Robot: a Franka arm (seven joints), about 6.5 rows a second.
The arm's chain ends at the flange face. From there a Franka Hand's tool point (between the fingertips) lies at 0.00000 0.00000 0.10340 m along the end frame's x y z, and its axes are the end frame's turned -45 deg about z.
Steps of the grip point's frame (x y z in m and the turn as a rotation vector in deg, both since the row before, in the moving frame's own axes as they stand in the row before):
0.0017, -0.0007, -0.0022, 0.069, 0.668, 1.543
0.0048, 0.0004, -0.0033, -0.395, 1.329, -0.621
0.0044, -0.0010, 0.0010, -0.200, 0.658, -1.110
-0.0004, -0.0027, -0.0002, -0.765, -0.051, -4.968
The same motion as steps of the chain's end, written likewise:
-0.0001, -0.0008, -0.0022, 0.521, 0.424, 1.543
0.0015, -0.0019, -0.0033, 0.660, 1.219, -0.621
0.0013, -0.0032, 0.0010, 0.324, 0.607, -1.110
-0.0031, -0.0026, -0.0002, -0.577, 0.505, -4.968

